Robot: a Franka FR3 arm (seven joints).
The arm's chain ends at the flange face. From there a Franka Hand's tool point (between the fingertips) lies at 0.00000 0.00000 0.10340 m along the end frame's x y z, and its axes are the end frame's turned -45 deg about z.
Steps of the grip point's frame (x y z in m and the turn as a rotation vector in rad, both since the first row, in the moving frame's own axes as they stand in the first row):
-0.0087 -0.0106 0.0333 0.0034 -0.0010 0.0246
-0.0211 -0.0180 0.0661 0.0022 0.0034 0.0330
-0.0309 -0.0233 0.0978 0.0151 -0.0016 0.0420
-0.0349 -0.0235 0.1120 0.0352 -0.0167 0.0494
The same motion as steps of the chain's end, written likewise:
-0.0133 -0.0012 0.0333 0.0017 -0.0031 0.0246
-0.0277 0.0026 0.0661 0.0040 0.0008 0.0330
-0.0371 0.0064 0.0978 0.0095 -0.0118 0.0420
-0.0375 0.0095 0.1121 0.0131 -0.0367 0.0494

